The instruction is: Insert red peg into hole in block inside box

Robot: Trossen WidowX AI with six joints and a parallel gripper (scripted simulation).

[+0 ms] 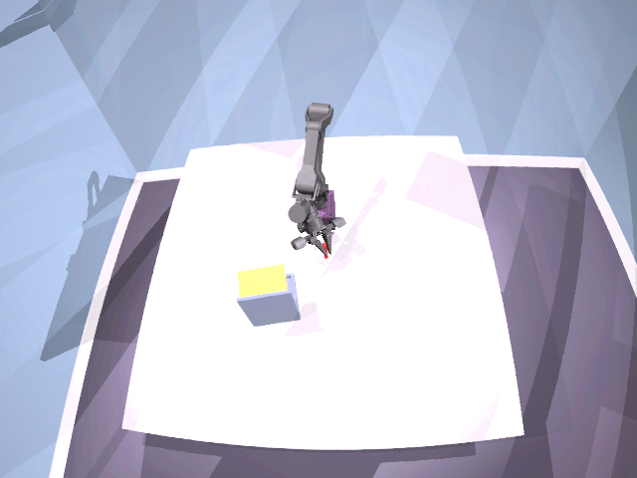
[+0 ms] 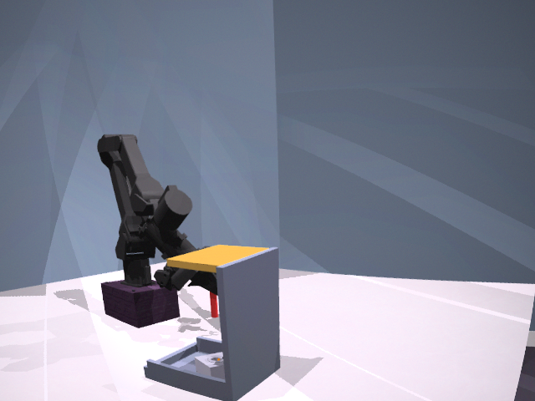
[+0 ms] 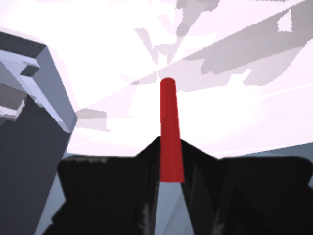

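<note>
My gripper tip is 20 cm to the left of the grey box wall, 17 cm short of it and 3 cm below it. From my gripper tip the other things lie so: red peg (2 cm behind, 1 cm to the right, 1 cm below); then yellow roof (21 cm to the right, 13 cm ahead, 12 cm above).
</note>
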